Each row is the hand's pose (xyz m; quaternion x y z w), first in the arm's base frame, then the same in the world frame.
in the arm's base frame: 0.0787 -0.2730 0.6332 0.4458 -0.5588 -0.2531 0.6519
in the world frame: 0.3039 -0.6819 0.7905 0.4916 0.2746 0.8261 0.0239
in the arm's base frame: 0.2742 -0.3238 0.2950 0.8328 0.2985 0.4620 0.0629
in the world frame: 0.1291 -0.4809 0.5002 0.5314 -0.7652 -0.2257 0.2849
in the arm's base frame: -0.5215 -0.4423 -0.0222 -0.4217 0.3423 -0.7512 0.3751
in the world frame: 0.8785 -0.0494 0.4934 -0.0737 -0.6153 0.2944 0.7275
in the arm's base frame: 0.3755 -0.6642 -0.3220 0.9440 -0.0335 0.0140 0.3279
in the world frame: -0.0180 0.1295 0.1647 -0.1203 0.7959 0.5932 0.0125
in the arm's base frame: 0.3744 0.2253 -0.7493 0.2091 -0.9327 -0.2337 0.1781
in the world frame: 0.2746 -0.3197 -0.6638 -0.9071 -0.2434 -0.3371 0.0656
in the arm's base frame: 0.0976 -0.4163 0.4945 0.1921 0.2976 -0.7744 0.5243
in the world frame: 0.2551 -0.4914 0.7523 -0.1154 -0.0783 0.6259 0.7674
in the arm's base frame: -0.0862 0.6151 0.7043 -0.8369 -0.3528 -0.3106 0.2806
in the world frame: 0.7132 -1.3910 0.4024 0.5093 -0.8528 0.0816 0.0818
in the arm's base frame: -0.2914 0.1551 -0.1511 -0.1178 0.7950 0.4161 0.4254
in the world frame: 0.8424 -0.4880 0.0109 0.8935 0.3060 -0.2466 0.2172
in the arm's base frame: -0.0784 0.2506 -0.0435 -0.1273 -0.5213 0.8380 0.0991
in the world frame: 0.6586 -0.6670 -0.0037 -0.2474 0.0140 0.0091 0.9688
